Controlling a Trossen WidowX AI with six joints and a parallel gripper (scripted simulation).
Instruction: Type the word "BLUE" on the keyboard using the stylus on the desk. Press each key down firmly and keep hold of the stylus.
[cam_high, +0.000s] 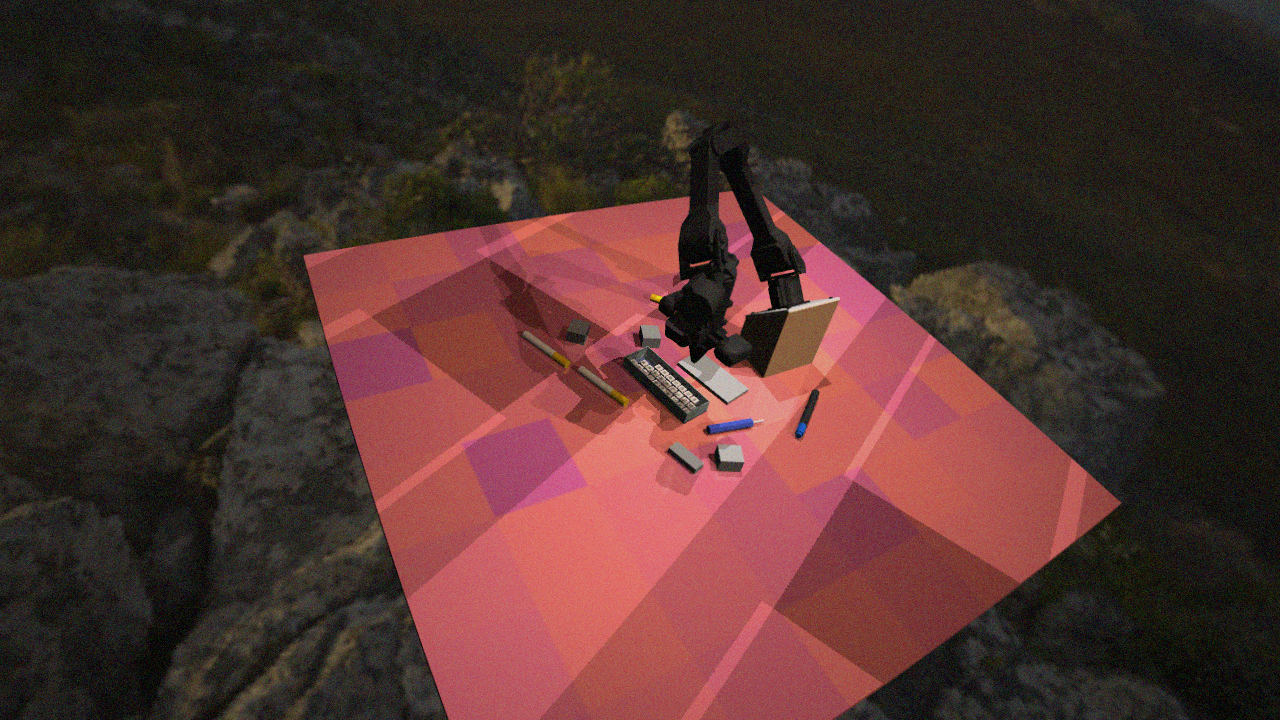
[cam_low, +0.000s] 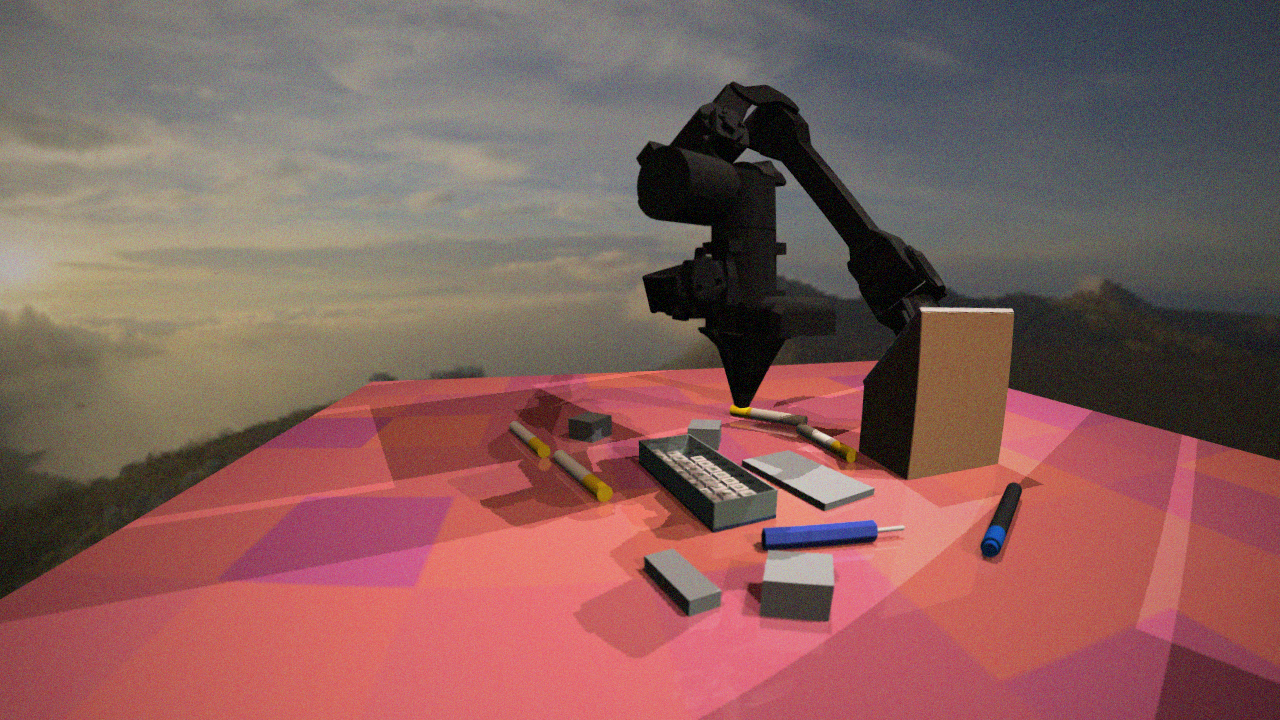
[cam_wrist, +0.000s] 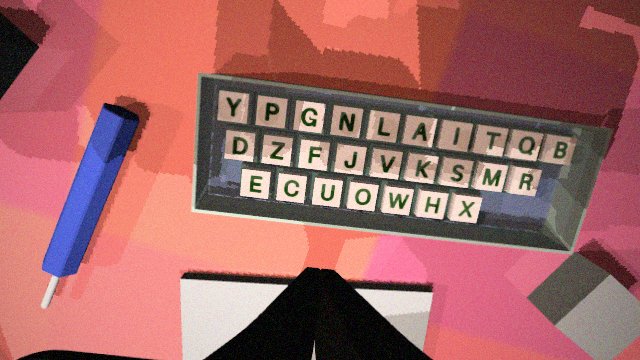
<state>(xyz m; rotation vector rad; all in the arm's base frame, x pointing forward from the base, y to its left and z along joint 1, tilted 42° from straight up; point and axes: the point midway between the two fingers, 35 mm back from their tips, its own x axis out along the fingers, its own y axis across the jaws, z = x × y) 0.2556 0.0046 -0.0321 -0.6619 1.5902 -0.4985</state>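
Now: the stylus 120 mm to the left of my gripper tip, 80 mm below it and 60 mm behind it. Round my gripper tip: flat grey plate (80 mm below, 80 mm behind, 10 mm to the right); blue-capped marker (170 mm to the left, 170 mm behind, 80 mm below).
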